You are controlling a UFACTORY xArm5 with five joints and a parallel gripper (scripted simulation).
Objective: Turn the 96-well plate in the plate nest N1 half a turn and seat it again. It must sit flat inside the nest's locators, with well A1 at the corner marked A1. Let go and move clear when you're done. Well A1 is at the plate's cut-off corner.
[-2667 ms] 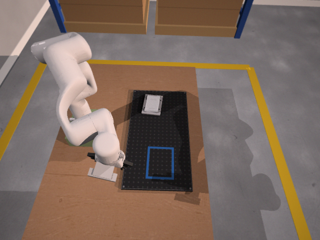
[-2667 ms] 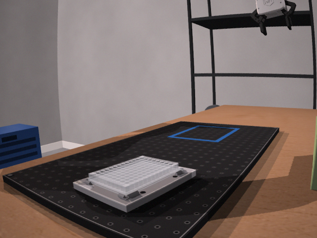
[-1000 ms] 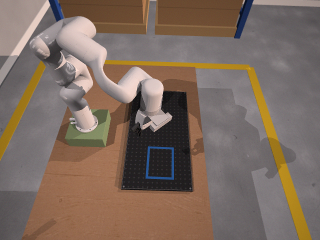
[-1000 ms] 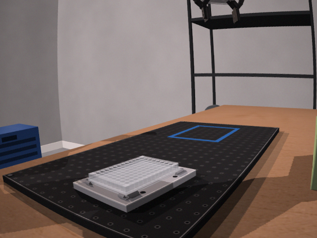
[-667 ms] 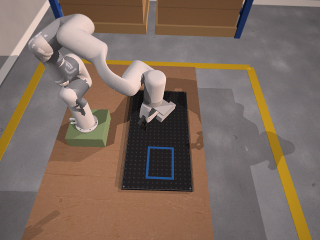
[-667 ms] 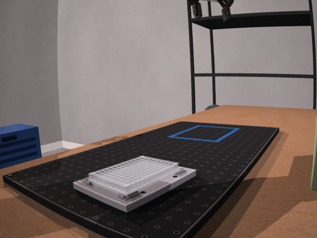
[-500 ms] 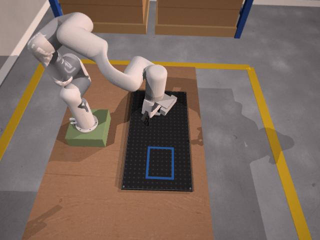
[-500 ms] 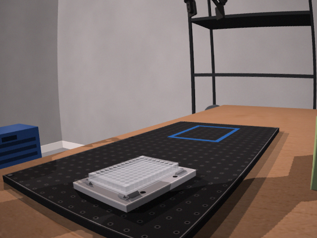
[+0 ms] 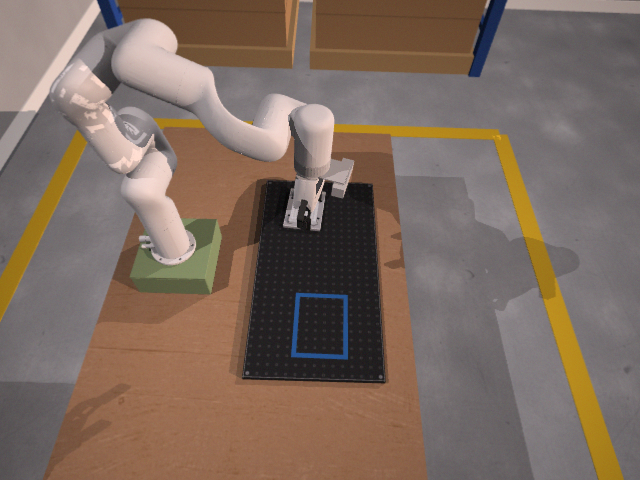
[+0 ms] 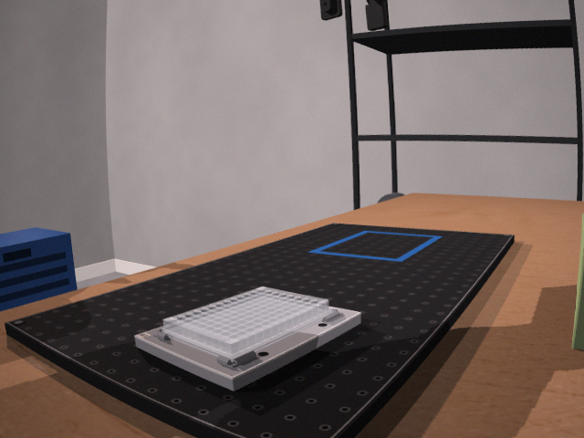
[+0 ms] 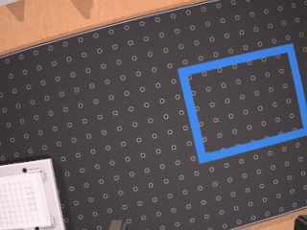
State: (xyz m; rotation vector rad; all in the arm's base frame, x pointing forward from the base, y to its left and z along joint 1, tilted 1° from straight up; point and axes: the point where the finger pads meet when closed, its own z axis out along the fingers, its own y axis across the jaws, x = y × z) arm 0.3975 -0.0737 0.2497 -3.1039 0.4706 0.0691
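My gripper is now 1 cm past the 96-well plate, 27 cm to the right of it and 32 cm above it. The rest, counted from my hand: grey plate nest 1 cm behind, 27 cm to the left, 33 cm below; then A1 label 5 cm ahead, 34 cm to the left, 32 cm below.
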